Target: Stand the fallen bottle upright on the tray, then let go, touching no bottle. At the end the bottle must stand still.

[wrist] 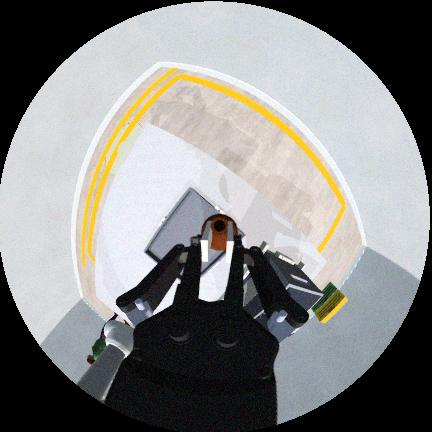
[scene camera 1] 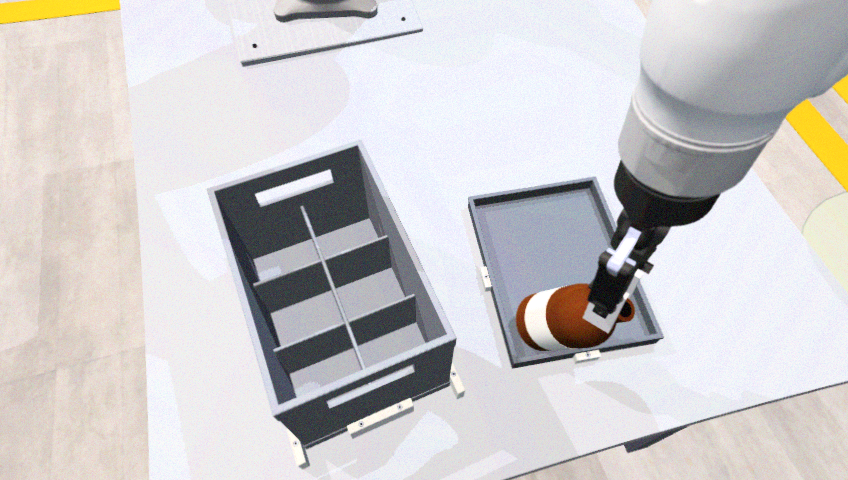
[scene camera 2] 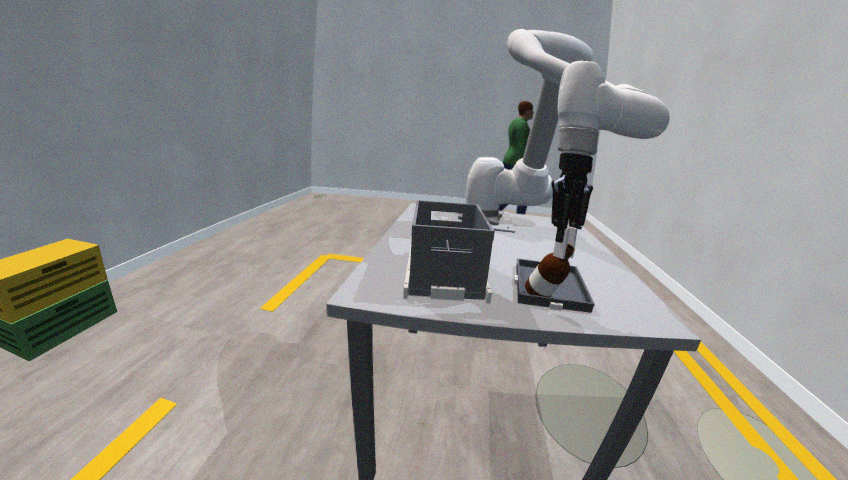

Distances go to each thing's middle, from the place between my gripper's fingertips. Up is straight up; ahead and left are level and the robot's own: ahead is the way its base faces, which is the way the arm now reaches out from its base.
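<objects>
Here is the brown bottle (scene camera 1: 551, 320), and as I consider it, my hand is 20 mm past it, 20 mm to the left of it and 50 mm above it.
</objects>
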